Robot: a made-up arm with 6 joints. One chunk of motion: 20 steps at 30 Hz.
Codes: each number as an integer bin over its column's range. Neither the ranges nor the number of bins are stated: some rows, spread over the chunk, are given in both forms.
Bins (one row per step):
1: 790 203 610 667 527 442
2: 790 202 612 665 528 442
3: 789 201 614 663 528 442
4: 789 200 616 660 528 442
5: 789 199 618 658 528 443
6: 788 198 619 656 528 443
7: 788 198 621 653 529 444
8: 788 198 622 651 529 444
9: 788 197 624 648 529 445
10: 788 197 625 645 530 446
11: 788 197 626 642 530 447
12: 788 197 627 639 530 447
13: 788 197 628 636 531 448
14: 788 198 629 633 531 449
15: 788 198 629 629 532 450
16: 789 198 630 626 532 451
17: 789 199 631 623 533 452
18: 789 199 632 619 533 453
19: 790 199 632 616 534 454
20: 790 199 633 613 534 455
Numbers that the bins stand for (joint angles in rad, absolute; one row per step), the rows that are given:
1: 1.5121 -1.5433 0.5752 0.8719 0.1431 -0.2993
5: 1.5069 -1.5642 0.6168 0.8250 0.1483 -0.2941
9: 1.5017 -1.5746 0.6480 0.7730 0.1536 -0.2837
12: 1.5017 -1.5746 0.6637 0.7261 0.1588 -0.2733
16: 1.5069 -1.5694 0.6793 0.6585 0.1692 -0.2525
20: 1.5121 -1.5642 0.6949 0.5908 0.1796 -0.2316
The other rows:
2: 1.5121 -1.5485 0.5856 0.8615 0.1483 -0.2993
3: 1.5069 -1.5538 0.5960 0.8511 0.1483 -0.2993
4: 1.5069 -1.5590 0.6064 0.8354 0.1483 -0.2993
6: 1.5017 -1.5694 0.6220 0.8146 0.1483 -0.2941
7: 1.5017 -1.5694 0.6324 0.7990 0.1536 -0.2889
8: 1.5017 -1.5694 0.6376 0.7886 0.1536 -0.2889
10: 1.5017 -1.5746 0.6533 0.7574 0.1588 -0.2785
11: 1.5017 -1.5746 0.6585 0.7417 0.1588 -0.2733
13: 1.5017 -1.5746 0.6689 0.7105 0.1640 -0.2681
14: 1.5017 -1.5694 0.6741 0.6949 0.1640 -0.2629
15: 1.5017 -1.5694 0.6741 0.6741 0.1692 -0.2577
17: 1.5069 -1.5642 0.6845 0.6428 0.1744 -0.2472
18: 1.5069 -1.5642 0.6897 0.6220 0.1744 -0.2420
19: 1.5121 -1.5642 0.6897 0.6064 0.1796 -0.2368

